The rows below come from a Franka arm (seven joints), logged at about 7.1 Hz.
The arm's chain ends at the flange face. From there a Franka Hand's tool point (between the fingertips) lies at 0.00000 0.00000 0.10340 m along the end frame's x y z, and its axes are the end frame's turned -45 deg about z.
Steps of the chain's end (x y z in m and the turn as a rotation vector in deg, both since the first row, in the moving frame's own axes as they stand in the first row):
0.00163, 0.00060, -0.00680, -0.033, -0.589, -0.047
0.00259, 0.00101, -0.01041, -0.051, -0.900, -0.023
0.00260, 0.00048, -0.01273, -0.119, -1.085, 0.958
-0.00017, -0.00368, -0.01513, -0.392, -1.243, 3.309
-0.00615, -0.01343, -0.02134, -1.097, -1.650, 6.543
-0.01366, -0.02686, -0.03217, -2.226, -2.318, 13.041
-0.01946, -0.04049, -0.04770, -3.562, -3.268, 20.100
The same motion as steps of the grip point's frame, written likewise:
-0.00007, 0.00087, -0.00681, 0.393, -0.440, -0.047
-0.00010, 0.00146, -0.01042, 0.600, -0.672, -0.023
-0.00003, 0.00093, -0.01275, 0.683, -0.851, 0.958
0.00043, -0.00387, -0.01516, 0.602, -1.156, 3.309
0.00169, -0.01475, -0.02140, 0.391, -1.942, 6.543
0.00360, -0.02943, -0.03233, 0.065, -3.213, 13.041
0.00628, -0.04354, -0.04806, -0.208, -4.830, 20.100

